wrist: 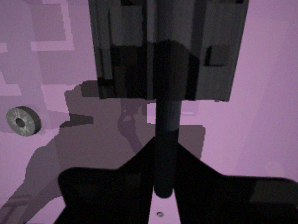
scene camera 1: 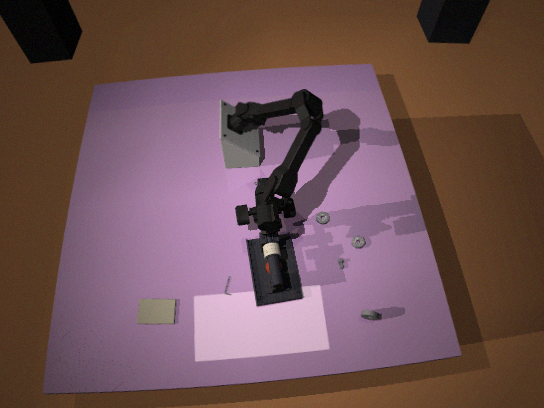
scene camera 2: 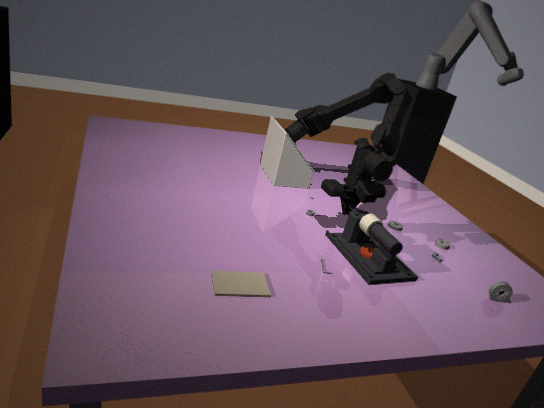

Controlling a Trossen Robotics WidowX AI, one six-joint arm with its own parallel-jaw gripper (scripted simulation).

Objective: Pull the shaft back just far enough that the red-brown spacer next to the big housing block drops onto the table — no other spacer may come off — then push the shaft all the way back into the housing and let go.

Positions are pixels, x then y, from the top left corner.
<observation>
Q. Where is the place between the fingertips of my gripper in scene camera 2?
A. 345,214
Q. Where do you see a tan plate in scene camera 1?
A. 151,311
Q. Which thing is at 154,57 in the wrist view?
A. A dark housing block.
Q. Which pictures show the tan plate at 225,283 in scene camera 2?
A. Scene camera 1 and scene camera 2 only.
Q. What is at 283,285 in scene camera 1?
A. A dark housing block.
</observation>
